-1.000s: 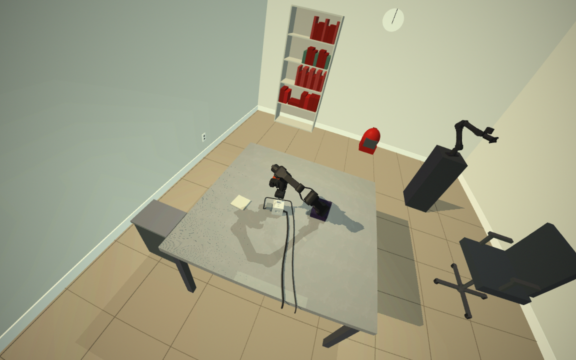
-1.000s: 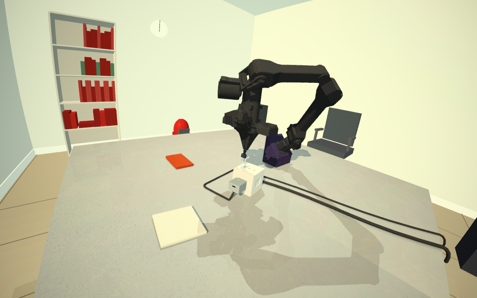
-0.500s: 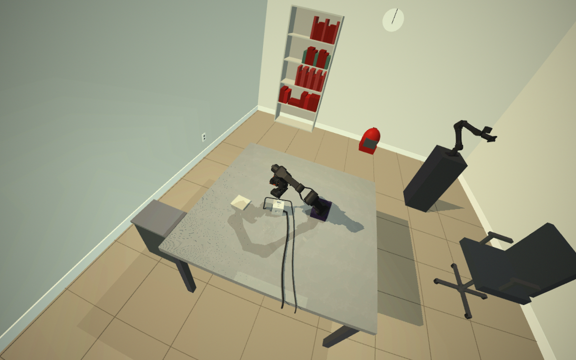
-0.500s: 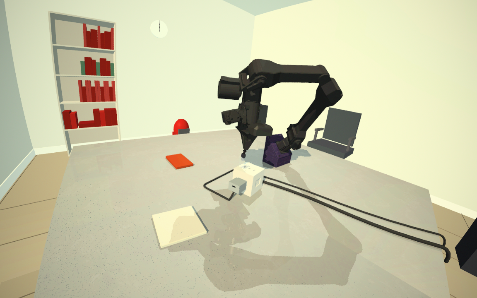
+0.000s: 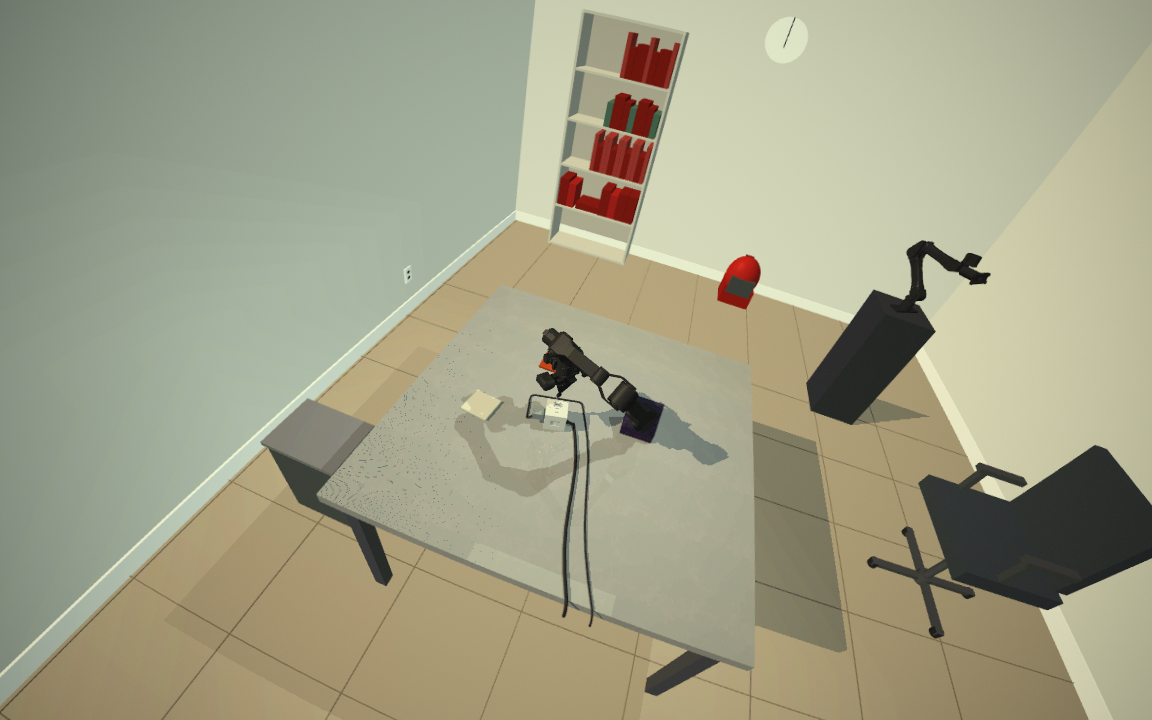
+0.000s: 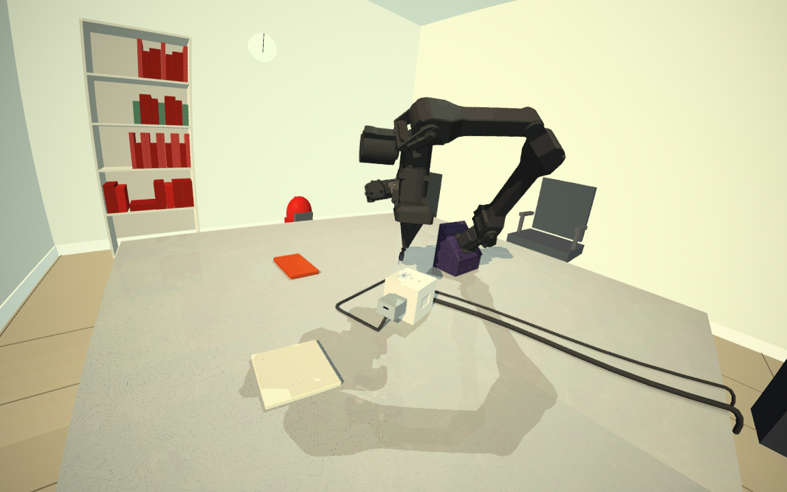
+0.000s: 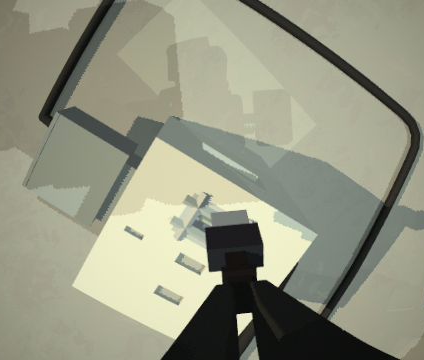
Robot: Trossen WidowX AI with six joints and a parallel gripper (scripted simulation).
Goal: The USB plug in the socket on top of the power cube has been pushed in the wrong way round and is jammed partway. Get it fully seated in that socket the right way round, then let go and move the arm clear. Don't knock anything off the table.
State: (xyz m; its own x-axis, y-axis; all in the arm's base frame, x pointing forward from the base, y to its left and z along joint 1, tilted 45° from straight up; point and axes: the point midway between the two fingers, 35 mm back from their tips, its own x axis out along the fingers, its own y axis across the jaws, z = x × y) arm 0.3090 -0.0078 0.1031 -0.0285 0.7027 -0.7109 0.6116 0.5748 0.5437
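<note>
Now: the dark usb plug 20 mm below my gripper tip. Also, from my gripper tip: socket: 70 mm below, 10 mm to the left; then orange pad: 280 mm to the right, 130 mm below, 120 mm ahead; then cream pad: 260 mm ahead, 130 mm below, 70 mm to the left.
</note>
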